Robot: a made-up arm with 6 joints. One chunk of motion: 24 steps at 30 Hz.
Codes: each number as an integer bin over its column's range. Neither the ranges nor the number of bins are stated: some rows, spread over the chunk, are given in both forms.
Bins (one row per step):
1: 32 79 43 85 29 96
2: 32 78 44 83 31 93
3: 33 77 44 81 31 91
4: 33 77 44 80 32 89
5: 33 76 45 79 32 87
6: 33 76 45 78 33 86
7: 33 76 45 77 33 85
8: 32 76 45 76 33 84
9: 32 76 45 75 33 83
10: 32 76 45 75 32 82
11: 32 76 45 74 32 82
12: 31 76 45 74 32 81
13: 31 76 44 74 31 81
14: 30 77 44 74 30 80
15: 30 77 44 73 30 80
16: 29 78 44 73 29 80
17: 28 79 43 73 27 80
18: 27 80 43 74 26 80
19: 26 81 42 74 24 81
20: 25 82 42 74 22 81
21: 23 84 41 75 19 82
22: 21 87 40 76 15 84
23: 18 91 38 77 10 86
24: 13 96 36 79 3 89
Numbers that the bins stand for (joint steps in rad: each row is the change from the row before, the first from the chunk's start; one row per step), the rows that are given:
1: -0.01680 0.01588 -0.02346 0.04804 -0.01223 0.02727
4: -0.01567 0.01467 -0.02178 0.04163 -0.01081 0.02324
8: -0.01680 0.01406 -0.02009 0.03649 -0.01033 0.02036
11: -0.01680 0.01406 -0.02009 0.03393 -0.01081 0.01921
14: -0.01906 0.01467 -0.02178 0.03393 -0.01176 0.01806
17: -0.02132 0.01588 -0.02346 0.03265 -0.01318 0.01806
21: -0.02698 0.01891 -0.02684 0.03521 -0.01698 0.01921
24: -0.03829 0.02618 -0.03527 0.04034 -0.02458 0.02324
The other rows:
2: -0.01680 0.01527 -0.02178 0.04547 -0.01128 0.02555
3: -0.01567 0.01467 -0.02178 0.04291 -0.01128 0.02439
5: -0.01567 0.01406 -0.02009 0.04034 -0.01081 0.02209
6: -0.01567 0.01406 -0.02009 0.03906 -0.01033 0.02152
7: -0.01567 0.01406 -0.02009 0.03778 -0.01033 0.02094
9: -0.01680 0.01406 -0.02009 0.03521 -0.01033 0.01979
10: -0.01680 0.01406 -0.02009 0.03521 -0.01081 0.01921
12: -0.01793 0.01406 -0.02009 0.03393 -0.01081 0.01864
13: -0.01793 0.01406 -0.02178 0.03393 -0.01128 0.01864
15: -0.01906 0.01467 -0.02178 0.03265 -0.01176 0.01806
16: -0.02019 0.01527 -0.02178 0.03265 -0.01223 0.01806
18: -0.02245 0.01648 -0.02346 0.03393 -0.01366 0.01806
19: -0.02359 0.01709 -0.02515 0.03393 -0.01461 0.01864
20: -0.02472 0.01770 -0.02515 0.03393 -0.01556 0.01864
22: -0.02924 0.02073 -0.02853 0.03649 -0.01888 0.02036
23: -0.03264 0.02315 -0.03190 0.03778 -0.02125 0.02152

